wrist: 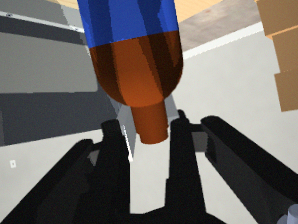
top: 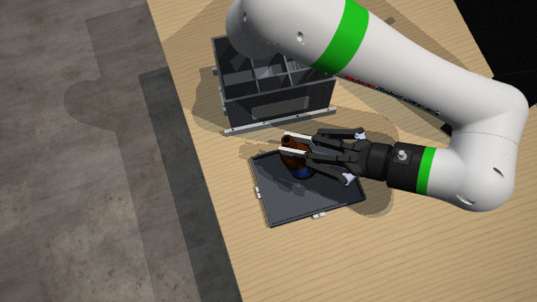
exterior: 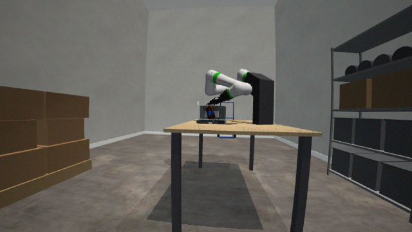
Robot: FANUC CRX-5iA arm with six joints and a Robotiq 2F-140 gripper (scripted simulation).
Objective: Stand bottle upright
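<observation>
Right now the bottle is 60 mm below my hand. Also, from my hand: dark grey crate: 220 mm to the right, 90 mm below, 90 mm behind; then tray: 160 mm below, 40 mm to the left, 10 mm behind.
</observation>
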